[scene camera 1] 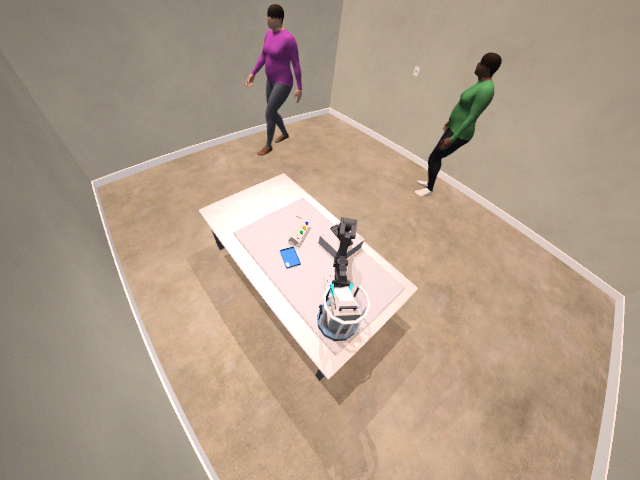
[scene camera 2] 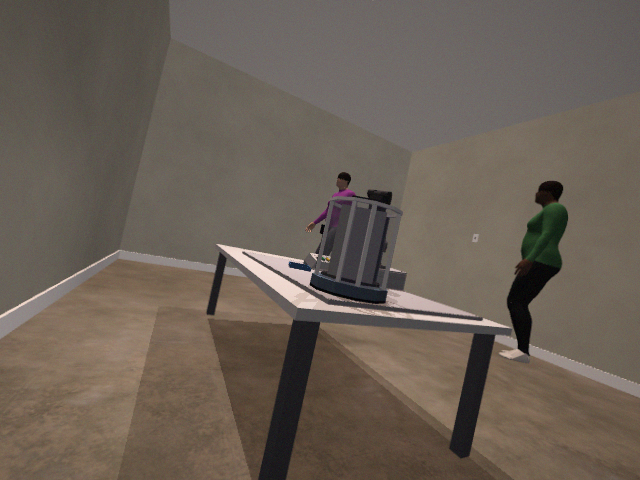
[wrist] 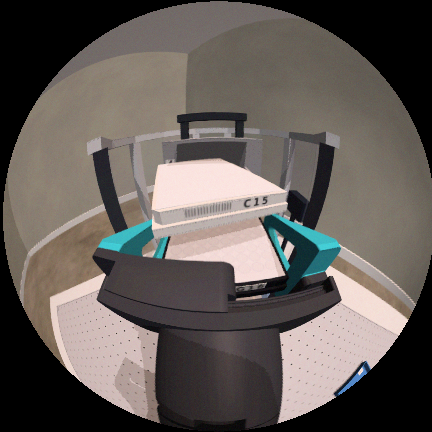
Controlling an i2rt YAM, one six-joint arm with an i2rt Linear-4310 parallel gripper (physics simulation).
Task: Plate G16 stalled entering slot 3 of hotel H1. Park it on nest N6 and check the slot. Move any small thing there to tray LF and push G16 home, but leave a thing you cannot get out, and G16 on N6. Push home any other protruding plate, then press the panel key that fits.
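Places are measured from the arm's base along level axes (x right, y down, z ahead), in metres.
Where they show: gripper, fingertip midpoint: [scene camera 1: 341,298] [wrist: 218,216].
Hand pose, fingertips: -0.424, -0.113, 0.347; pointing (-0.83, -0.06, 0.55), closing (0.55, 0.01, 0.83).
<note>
Each offset is from my fingertips to the top centre of the thing, as dx, dy, dz. Level surfaces: height alone.
Plate G16 @(+0.005, +0.003, -0.005) [wrist: 225,252], a white well plate with its label at the near edge, sticks out of the round hotel H1 @(-0.045, -0.105, +0.025) [wrist: 322,139] [scene camera 1: 366,306] [scene camera 2: 370,242]. My gripper [wrist: 220,212] [scene camera 1: 342,292] reaches into the hotel's front, and its teal fingers are shut on G16's two sides. Plate C15 @(-0.022, -0.039, -0.004) [wrist: 209,185] sits one slot above and juts out over G16. The slot behind G16 is hidden by the plates. In scene camera 2 the hotel hides the gripper.
On the dotted mat @(dy +0.205) [scene camera 1: 269,227] lie a blue flat tray @(+0.499, +0.188, +0.036) [scene camera 1: 290,256] [wrist: 352,381], a key panel with coloured buttons @(+0.648, +0.122, -0.135) [scene camera 1: 300,232] and a grey platform [scene camera 1: 329,244] [scene camera 2: 396,278] by the arm's base. A person in purple [scene camera 1: 276,77] and one in green [scene camera 1: 465,118] walk by the far walls.
</note>
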